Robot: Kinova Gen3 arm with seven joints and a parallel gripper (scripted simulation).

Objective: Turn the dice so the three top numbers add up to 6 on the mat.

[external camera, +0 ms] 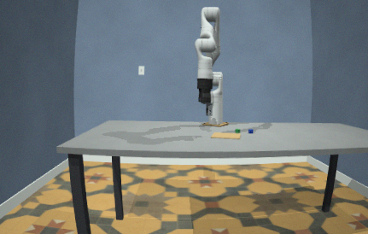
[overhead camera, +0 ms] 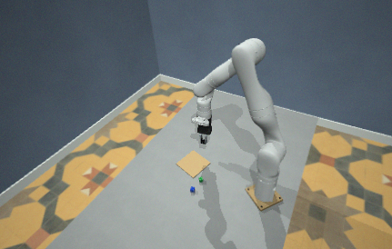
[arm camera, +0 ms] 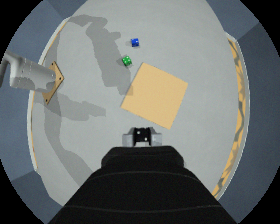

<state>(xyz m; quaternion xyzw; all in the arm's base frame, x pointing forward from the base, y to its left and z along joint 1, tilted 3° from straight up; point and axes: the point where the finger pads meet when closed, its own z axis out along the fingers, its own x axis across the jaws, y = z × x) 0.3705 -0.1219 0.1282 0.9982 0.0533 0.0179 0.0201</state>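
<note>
Right now the tan mat is 120 mm below my hand, 90 mm to the left of it and 30 mm ahead of it. The rest, counted from my hand: black die 10 mm below; blue die 250 mm to the left, 110 mm below, 40 mm behind; green die 170 mm to the left, 110 mm below, 60 mm behind.
</note>
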